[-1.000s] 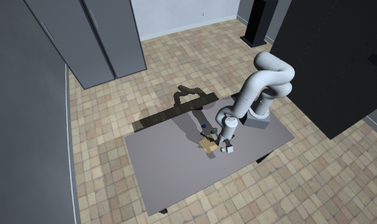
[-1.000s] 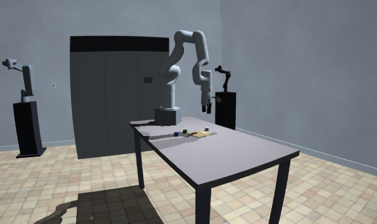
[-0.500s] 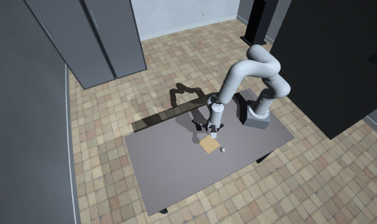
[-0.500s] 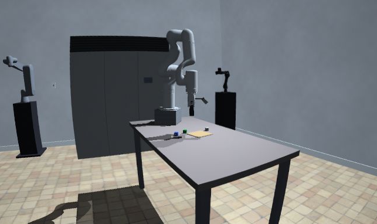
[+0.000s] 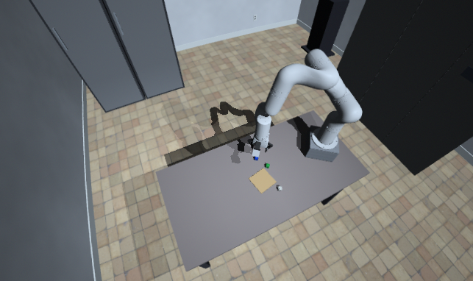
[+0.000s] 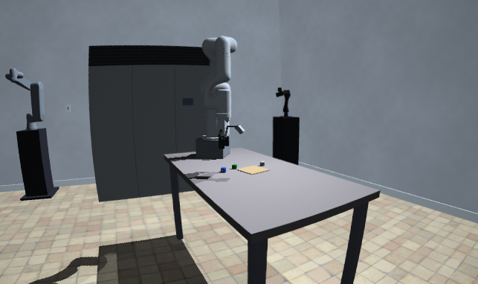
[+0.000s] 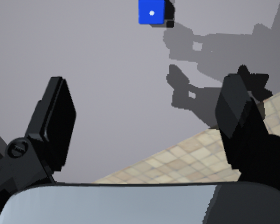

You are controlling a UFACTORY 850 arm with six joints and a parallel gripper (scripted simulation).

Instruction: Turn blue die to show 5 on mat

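Right now my hand is 10 mm to the left of the blue die and 140 mm above it. The rest, counted from my hand: white die 30 mm behind, 270 mm to the left, 140 mm below; green die 40 mm behind, 80 mm to the left, 140 mm below; mat 40 mm ahead, 160 mm to the left, 150 mm below.
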